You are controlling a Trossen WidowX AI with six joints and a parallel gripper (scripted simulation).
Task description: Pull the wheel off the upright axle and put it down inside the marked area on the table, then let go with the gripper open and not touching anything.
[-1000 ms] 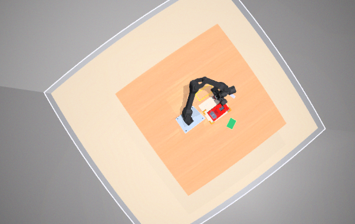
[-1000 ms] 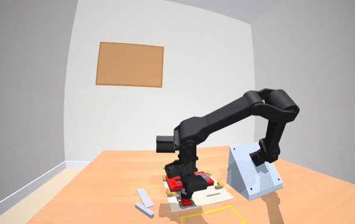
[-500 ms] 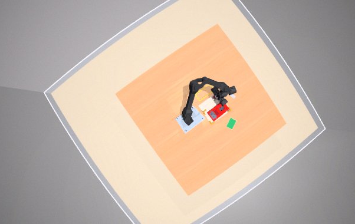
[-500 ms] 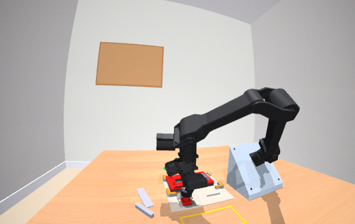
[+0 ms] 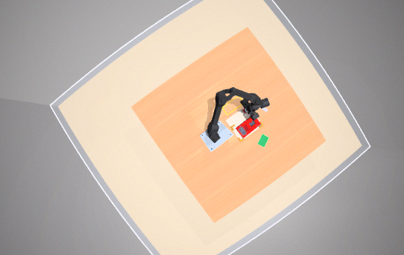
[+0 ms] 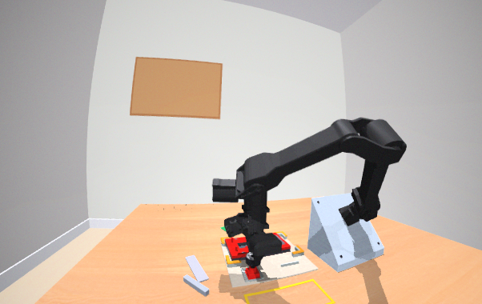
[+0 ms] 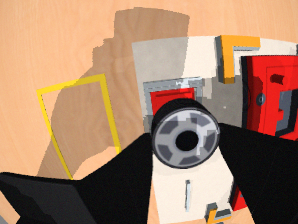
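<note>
The upright axle is 2 cm below my gripper tip. The rest, counted from my gripper tip: wheel (right at my gripper tip).
</note>
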